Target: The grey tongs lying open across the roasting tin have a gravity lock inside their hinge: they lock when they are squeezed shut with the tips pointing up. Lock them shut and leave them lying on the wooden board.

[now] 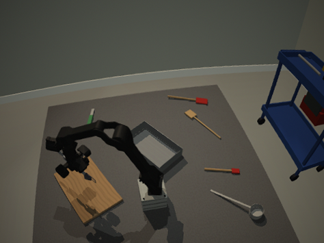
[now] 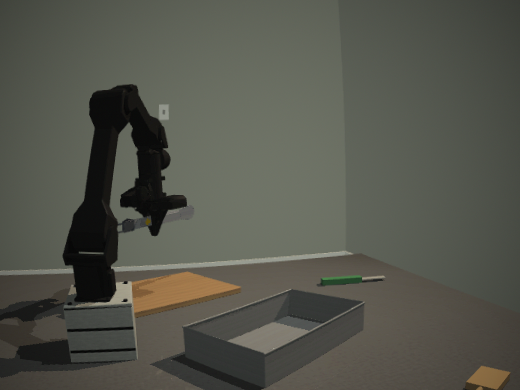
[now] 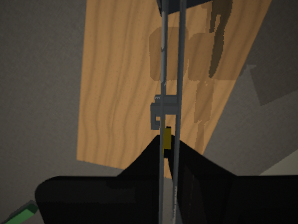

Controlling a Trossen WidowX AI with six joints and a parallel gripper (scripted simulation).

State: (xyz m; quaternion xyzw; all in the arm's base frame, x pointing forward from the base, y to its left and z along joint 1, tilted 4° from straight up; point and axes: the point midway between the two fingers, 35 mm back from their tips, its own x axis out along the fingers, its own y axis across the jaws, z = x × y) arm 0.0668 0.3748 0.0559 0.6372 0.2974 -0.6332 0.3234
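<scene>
Right now the yellow mark is 4 cm above my gripper tip, 2 cm to the right of it and 1 cm behind it. From my gripper tip the other things lie so: grey roasting tin: 36 cm to the right, 26 cm ahead, 13 cm below; wooden board: 15 cm below, 1 cm to the right.
</scene>
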